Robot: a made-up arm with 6 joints. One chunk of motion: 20 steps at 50 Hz.
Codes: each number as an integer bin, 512 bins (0 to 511) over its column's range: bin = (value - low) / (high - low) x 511, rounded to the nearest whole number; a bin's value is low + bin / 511 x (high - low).
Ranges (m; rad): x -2..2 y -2..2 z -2..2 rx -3.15..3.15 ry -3.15..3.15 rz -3.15..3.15
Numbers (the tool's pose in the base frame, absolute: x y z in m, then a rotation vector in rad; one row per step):
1: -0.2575 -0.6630 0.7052 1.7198 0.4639 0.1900
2: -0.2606 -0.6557 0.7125 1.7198 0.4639 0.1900
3: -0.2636 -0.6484 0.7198 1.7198 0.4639 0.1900
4: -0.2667 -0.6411 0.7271 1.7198 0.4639 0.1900
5: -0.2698 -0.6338 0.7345 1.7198 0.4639 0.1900
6: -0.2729 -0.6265 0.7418 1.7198 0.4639 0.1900
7: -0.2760 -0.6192 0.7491 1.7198 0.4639 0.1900
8: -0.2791 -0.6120 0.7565 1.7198 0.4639 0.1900
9: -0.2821 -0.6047 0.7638 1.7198 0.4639 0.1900
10: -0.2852 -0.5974 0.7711 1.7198 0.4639 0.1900
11: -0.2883 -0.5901 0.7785 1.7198 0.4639 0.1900
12: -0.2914 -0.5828 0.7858 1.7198 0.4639 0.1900
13: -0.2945 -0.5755 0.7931 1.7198 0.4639 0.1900
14: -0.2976 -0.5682 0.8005 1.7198 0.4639 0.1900
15: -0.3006 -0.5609 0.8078 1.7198 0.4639 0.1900
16: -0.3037 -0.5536 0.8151 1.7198 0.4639 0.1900
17: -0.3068 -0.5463 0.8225 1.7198 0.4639 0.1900
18: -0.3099 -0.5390 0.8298 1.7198 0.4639 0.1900
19: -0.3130 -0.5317 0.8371 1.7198 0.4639 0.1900
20: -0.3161 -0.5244 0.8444 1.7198 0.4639 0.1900
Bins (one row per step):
1: 223 171 346 395 293 271
2: 222 172 347 395 293 271
3: 222 173 347 395 293 271
4: 221 174 348 395 293 271
5: 221 175 349 395 293 271
6: 221 175 350 395 293 271
7: 220 176 351 395 293 271
8: 220 177 352 395 293 271
9: 219 178 353 395 293 271
10: 219 179 354 395 293 271
11: 219 180 355 395 293 271
12: 218 181 356 395 293 271
13: 218 182 357 395 293 271
14: 217 183 358 395 293 271
15: 217 184 359 395 293 271
16: 217 185 360 395 293 271
17: 216 186 361 395 293 271
18: 216 187 362 395 293 271
19: 216 188 362 395 293 271
20: 215 189 363 395 293 271

